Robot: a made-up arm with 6 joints.
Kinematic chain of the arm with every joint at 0, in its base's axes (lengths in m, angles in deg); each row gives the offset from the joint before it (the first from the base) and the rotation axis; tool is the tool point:
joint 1: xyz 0 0 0.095 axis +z
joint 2: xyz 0 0.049 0 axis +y
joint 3: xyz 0 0 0.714 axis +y
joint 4: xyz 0 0 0.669 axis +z
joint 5: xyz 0 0 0 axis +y
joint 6: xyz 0 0 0.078 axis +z
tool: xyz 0 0 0
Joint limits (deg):
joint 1: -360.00..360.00
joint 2: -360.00..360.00
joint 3: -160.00..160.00
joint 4: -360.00..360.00
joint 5: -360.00..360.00
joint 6: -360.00..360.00
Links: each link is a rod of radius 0.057 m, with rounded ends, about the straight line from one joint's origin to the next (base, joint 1, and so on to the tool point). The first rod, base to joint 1, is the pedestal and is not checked.
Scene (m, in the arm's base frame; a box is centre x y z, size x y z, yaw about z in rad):
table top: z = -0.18
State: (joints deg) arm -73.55 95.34 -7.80 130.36 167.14 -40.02
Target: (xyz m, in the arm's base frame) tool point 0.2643 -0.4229 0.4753
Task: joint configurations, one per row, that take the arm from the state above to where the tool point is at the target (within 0.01 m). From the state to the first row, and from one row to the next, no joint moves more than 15 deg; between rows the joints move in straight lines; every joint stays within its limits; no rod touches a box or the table.
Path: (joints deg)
1: -72.59 96.52 -22.11 130.83 166.25 -40.02
2: -71.62 97.71 -36.41 131.29 165.37 -40.02
3: -70.66 98.89 -50.72 131.76 164.48 -40.02
4: -69.70 100.07 -65.03 132.22 163.60 -40.02
5: -68.73 101.25 -79.33 132.69 162.71 -40.02
6: -67.77 102.44 -93.64 133.16 161.83 -40.02
7: -66.81 103.62 -107.95 133.62 160.94 -40.02
8: -65.85 104.80 -122.25 134.09 160.06 -40.02

